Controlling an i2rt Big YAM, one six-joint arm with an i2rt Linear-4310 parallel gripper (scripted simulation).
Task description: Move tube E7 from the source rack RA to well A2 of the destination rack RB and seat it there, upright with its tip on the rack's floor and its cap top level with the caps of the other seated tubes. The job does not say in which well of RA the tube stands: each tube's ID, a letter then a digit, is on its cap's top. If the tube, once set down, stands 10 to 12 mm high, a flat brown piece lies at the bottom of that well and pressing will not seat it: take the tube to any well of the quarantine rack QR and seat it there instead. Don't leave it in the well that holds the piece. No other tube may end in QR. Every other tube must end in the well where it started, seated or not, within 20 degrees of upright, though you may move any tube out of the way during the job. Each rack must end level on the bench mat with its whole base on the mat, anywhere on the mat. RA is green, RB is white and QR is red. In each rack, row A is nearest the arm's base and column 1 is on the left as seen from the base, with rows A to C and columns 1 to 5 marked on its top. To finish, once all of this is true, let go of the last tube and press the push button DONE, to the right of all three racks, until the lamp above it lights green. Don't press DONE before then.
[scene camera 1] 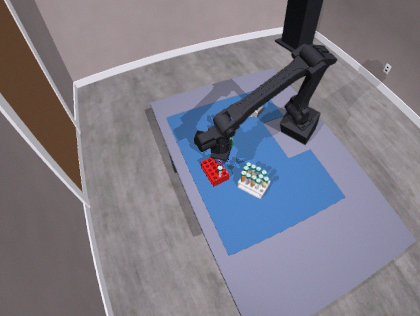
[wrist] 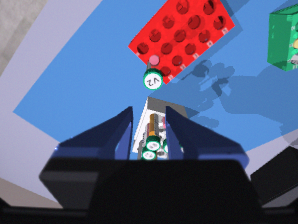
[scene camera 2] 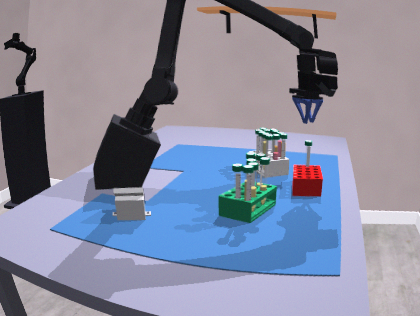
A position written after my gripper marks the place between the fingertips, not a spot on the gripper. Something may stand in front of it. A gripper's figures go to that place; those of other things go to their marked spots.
Scene:
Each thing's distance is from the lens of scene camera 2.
my gripper [scene camera 2: 308, 122]: 1.12 m
red rack QR [scene camera 2: 304, 184]: 1.04 m
green rack RA [scene camera 2: 238, 209]: 0.89 m
The marked spots on the red rack QR and the green rack RA are 0.23 m apart.

